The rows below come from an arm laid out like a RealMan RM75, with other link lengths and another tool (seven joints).
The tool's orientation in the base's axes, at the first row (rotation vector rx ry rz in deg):
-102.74 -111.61 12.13
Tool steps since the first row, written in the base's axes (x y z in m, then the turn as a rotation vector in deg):
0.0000 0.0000 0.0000 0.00 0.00 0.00
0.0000 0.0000 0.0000 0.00 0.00 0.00
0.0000 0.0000 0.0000 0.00 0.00 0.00
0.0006 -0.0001 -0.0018 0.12 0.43 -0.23
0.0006 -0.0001 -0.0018 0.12 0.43 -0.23
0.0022 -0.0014 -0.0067 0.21 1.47 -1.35
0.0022 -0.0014 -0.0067 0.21 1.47 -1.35
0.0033 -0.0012 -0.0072 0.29 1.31 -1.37
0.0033 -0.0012 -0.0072 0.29 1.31 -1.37
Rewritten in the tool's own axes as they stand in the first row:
0.0000 0.0000 0.0000 0.00 0.00 0.00
0.0000 0.0000 0.0000 0.00 0.00 0.00
0.0000 0.0000 0.0000 0.00 0.00 0.00
-0.0005 0.0013 0.0013 0.36 0.26 0.24
-0.0005 0.0013 0.0013 0.36 0.26 0.24
-0.0030 0.0046 0.0046 1.10 0.95 1.39
-0.0030 0.0046 0.0046 1.10 0.95 1.39
-0.0030 0.0059 0.0046 0.93 1.01 1.34
-0.0030 0.0059 0.0046 0.93 1.01 1.34

